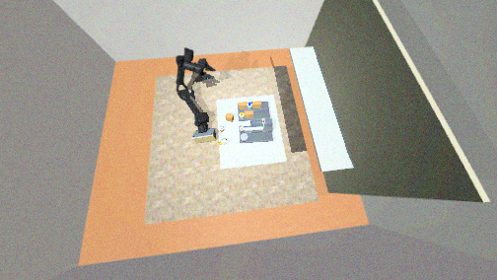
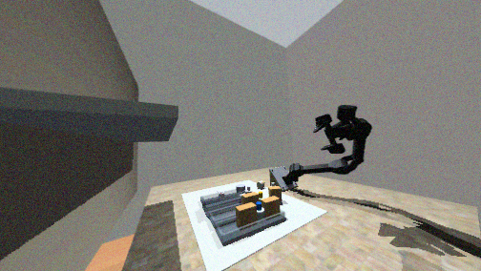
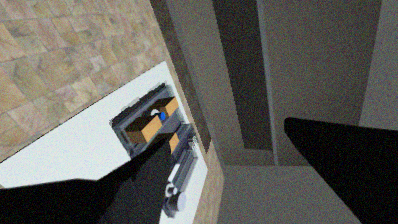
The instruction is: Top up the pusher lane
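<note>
Now: gripper tip 150 mm short of the wide grey cylinder, 420 mm to the left of it and 290 mm above it. Also, from my gripper tip: white mat 210 mm ahead, 340 mm to the right, 320 mm below; then grey rack 290 mm ahead, 330 mm to the right, 300 mm below.
</note>
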